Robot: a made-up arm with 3 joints. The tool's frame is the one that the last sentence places.
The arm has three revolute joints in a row. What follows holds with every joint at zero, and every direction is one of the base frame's.
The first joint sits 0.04 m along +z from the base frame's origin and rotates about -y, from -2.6 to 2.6 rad.
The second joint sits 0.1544 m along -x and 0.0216 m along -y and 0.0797 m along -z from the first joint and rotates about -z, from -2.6 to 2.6 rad.
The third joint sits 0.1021 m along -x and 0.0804 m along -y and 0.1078 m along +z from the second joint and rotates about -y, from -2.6 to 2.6 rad.
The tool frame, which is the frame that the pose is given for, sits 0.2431 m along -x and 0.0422 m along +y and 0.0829 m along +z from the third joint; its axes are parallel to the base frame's.
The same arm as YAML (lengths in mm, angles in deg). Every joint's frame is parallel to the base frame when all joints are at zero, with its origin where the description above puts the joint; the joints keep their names.
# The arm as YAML. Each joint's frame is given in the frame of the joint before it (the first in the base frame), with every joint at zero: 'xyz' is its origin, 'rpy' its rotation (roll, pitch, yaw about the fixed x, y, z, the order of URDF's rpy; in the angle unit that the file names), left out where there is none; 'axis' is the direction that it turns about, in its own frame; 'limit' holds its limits. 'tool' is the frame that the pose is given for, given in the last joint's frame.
units:
  length: mm
  angle: deg
joints:
  - name: joint 1
    type: revolute
    origin:
      xyz: [0.0, 0.0, 40.0]
    axis: "-y"
    limit:
      lower: -148.97
      upper: 148.97
  - name: joint 2
    type: revolute
    origin:
      xyz: [-154.4, -21.6, -79.7]
    axis: "-z"
    limit:
      lower: -148.97
      upper: 148.97
  - name: joint 3
    type: revolute
    origin:
      xyz: [-102.1, -80.4, 107.8]
    axis: "-y"
    limit:
      lower: -148.97
      upper: 148.97
tool:
  origin:
    xyz: [-243.1, 42.2, 82.9]

